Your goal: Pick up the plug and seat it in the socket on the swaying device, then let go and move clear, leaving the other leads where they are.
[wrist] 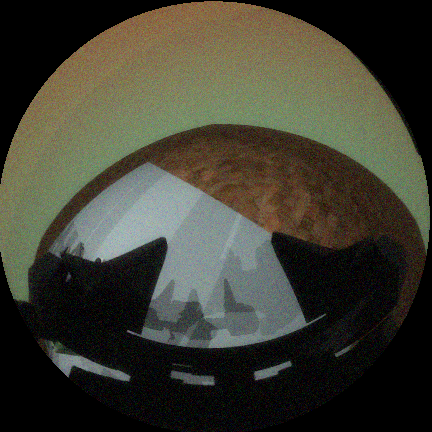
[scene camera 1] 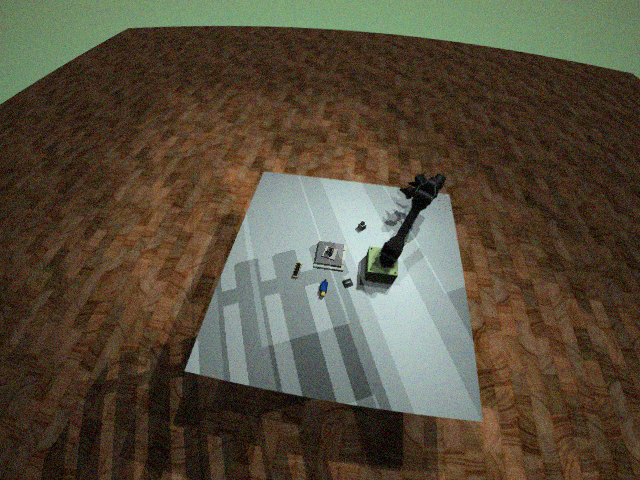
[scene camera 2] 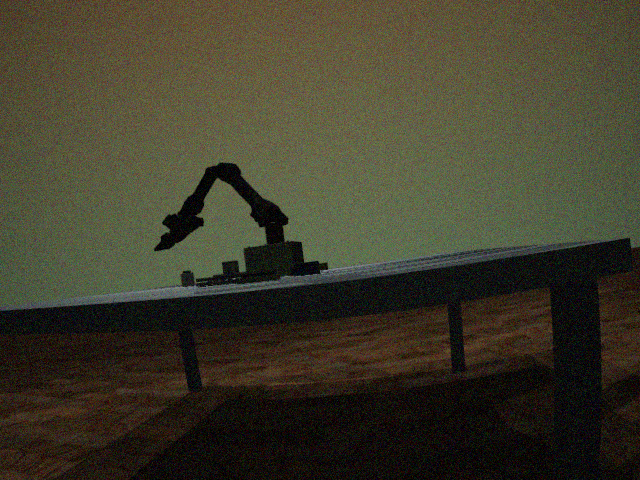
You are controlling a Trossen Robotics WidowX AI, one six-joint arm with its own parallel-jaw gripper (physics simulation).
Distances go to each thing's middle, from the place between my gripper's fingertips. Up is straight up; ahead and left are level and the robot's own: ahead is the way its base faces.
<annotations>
The device with the socket point(scene camera 1: 329, 255) lies 450 mm ahead of my hand, 400 mm to the left of it and 130 mm below it.
</annotations>
